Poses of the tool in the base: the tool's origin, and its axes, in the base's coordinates. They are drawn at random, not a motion.
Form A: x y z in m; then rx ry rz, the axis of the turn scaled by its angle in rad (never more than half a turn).
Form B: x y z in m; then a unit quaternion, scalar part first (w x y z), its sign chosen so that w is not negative. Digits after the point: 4 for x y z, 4 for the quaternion.
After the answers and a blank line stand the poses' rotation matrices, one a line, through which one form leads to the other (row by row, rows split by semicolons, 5 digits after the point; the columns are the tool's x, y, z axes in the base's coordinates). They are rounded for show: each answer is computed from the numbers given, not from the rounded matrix.
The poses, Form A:
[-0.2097 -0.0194 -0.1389 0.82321 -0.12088 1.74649]
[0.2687 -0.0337 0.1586 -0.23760 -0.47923 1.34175]
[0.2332 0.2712 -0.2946 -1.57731 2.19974 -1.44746]
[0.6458 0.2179 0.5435 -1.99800 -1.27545 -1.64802]
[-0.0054 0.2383 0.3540 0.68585 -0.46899 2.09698]
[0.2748 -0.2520 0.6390 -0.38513 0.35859 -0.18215]
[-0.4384 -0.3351 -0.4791 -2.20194 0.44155 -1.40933]
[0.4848 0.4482 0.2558 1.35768 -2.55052 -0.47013]
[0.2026 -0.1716 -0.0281 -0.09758 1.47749 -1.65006]
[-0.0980 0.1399 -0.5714 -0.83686 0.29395 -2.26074]
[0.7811 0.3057 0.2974 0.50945 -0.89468 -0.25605]
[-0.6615 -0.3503 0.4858 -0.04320 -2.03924 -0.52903]
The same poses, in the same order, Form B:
[-0.2097 -0.0194 -0.1389 0.5675 0.3504 -0.0514 0.7433]
[0.2687 -0.0337 0.1586 0.7503 -0.1087 -0.2193 0.6141]
[0.2332 0.2712 -0.2946 0.0360 -0.5135 0.7162 -0.4713]
[0.6458 0.2179 0.5435 0.1270 -0.6865 -0.4382 -0.5662]
[-0.0054 0.2383 0.3540 0.4287 0.2747 -0.1879 0.8399]
[0.2748 -0.2520 0.6390 0.9615 -0.1901 0.1770 -0.0899]
[-0.4384 -0.3351 -0.4791 0.2427 -0.8057 0.1616 -0.5157]
[0.4848 0.4482 0.2558 0.1069 0.4611 -0.8663 -0.1597]
[0.2026 -0.1716 -0.0281 0.4460 -0.0394 0.5965 -0.6661]
[-0.0980 0.1399 -0.5714 0.3490 -0.3229 0.1134 -0.8724]
[0.7811 0.3057 0.2974 0.8626 0.2429 -0.4267 -0.1221]
[-0.6615 -0.3503 0.4858 0.4945 -0.0178 -0.8412 -0.2182]

-0.11029 -0.87976 0.46245; 0.80766 -0.35050 -0.47416; 0.57924 0.32120 0.74921
0.14967 -0.87380 -0.46267; 0.96920 0.22222 -0.10617; 0.19559 -0.43253 0.88015
-0.46998 -0.70159 0.53562; -0.76952 0.02841 -0.63799; 0.43239 -0.71201 -0.55324
-0.02529 0.74541 0.66612; 0.45787 -0.58370 0.67056; 0.88866 0.32196 -0.32655
-0.48157 -0.82330 0.30044; 0.61688 -0.56193 -0.55109; 0.62254 -0.08005 0.77849
0.92119 0.10560 0.37452; -0.24017 0.91157 0.33371; -0.30616 -0.39736 0.86509
0.41598 -0.01006 0.90932; -0.51060 -0.83002 0.22440; 0.75249 -0.55764 -0.35041
-0.55186 -0.76479 -0.33249; -0.83307 0.52372 0.17805; 0.03796 0.37525 -0.92615
-0.59908 0.54720 0.58454; -0.64119 0.10939 -0.75955; -0.47957 -0.82982 0.28532
-0.54779 0.53571 0.64260; -0.68223 -0.73062 0.02752; 0.48424 -0.42333 0.76571
0.60611 0.00334 -0.79537; -0.41796 0.85214 -0.31492; 0.67671 0.52331 0.51789
-0.51040 0.24578 -0.82406; -0.18582 0.90412 0.38475; 0.83962 0.34951 -0.41580

